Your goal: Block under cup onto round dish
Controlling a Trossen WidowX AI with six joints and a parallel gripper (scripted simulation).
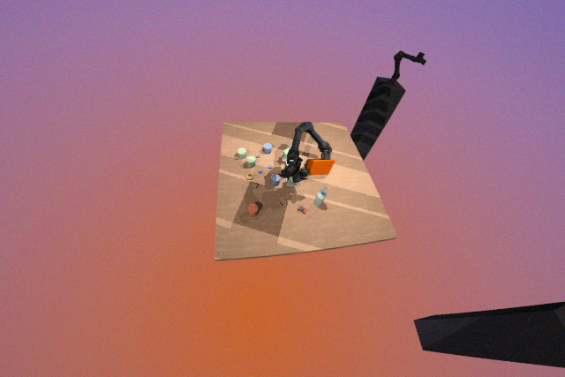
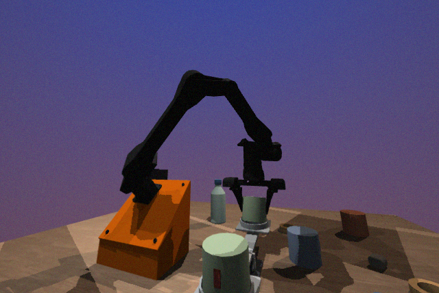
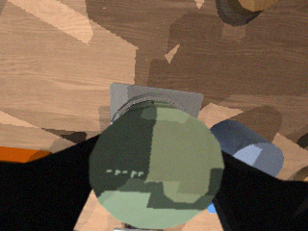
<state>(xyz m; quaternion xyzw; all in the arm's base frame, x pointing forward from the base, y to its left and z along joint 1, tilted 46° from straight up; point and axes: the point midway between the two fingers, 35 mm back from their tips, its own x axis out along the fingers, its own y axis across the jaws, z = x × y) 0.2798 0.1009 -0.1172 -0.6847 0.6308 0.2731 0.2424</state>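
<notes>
Right now my gripper tip is 1 cm to the left of the grey block and 1 cm above it. Also, from my gripper tip: balance beam 1 cm ahead, 13 cm to the right, 5 cm below; then bottle 19 cm behind, 16 cm to the left, 3 cm above; then red toy 6 cm behind, 21 cm to the left, 7 cm below.
</notes>
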